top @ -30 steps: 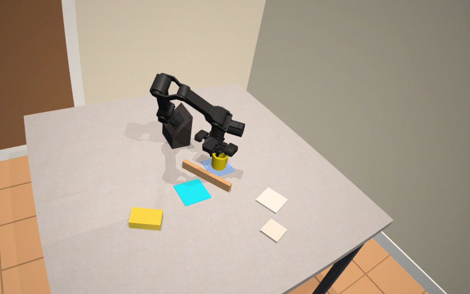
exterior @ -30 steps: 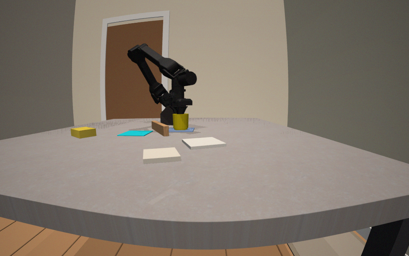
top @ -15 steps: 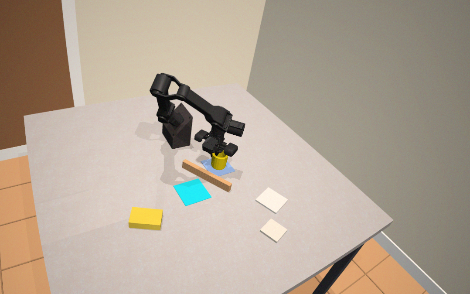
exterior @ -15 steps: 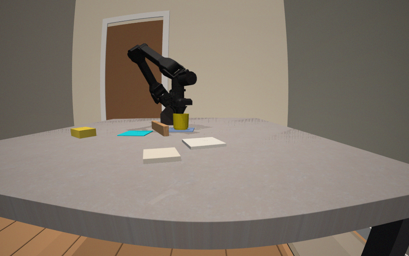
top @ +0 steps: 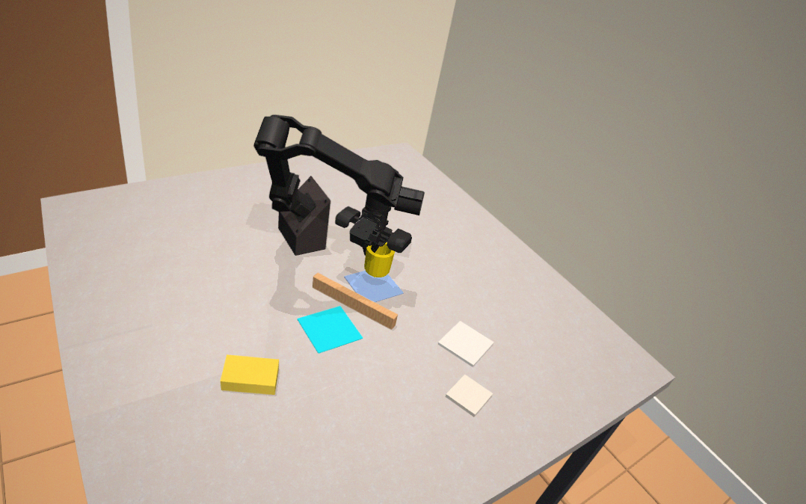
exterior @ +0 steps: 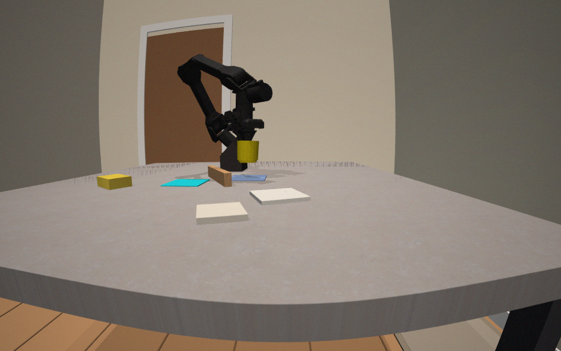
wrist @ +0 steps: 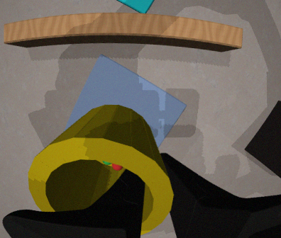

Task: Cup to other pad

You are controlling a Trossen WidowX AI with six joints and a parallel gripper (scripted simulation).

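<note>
My gripper tip is 13 cm short of the cyan pad, 15 cm to the left of it and 9 cm above it. The rest, counted from my gripper tip: blue pad (2 cm ahead, 2 cm to the left, 9 cm below); then wooden bar (7 cm ahead, 7 cm to the right, 8 cm below); then yellow cup (2 cm ahead, 2 cm to the left).
</note>
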